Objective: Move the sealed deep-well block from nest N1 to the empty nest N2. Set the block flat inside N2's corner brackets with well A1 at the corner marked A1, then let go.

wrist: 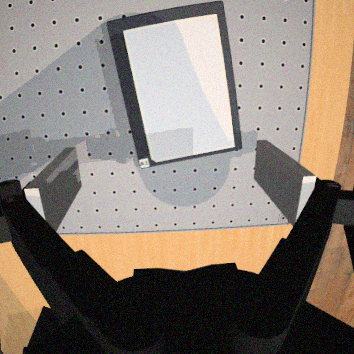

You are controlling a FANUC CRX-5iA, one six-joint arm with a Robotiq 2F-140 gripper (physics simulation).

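Note:
The sealed deep-well block shows its pale top in the upper middle of the wrist view, partly in shadow. It sits on the dark nest N1, whose rim shows widest on the left side and at the top. Block and nest are turned slightly in the view. A small white A1 tag is at the nest's near left corner. My gripper is open and empty. Its two pads stand wide apart, left and right of the nest's near end, with the block farther up the view. Nest N2 does not show in this view.
A grey perforated plate lies under the nest. Light wooden table top shows along the plate's near edge and right edge. Darker wood planks show at the lower right. Shadows fall across the plate's left part and below the nest.

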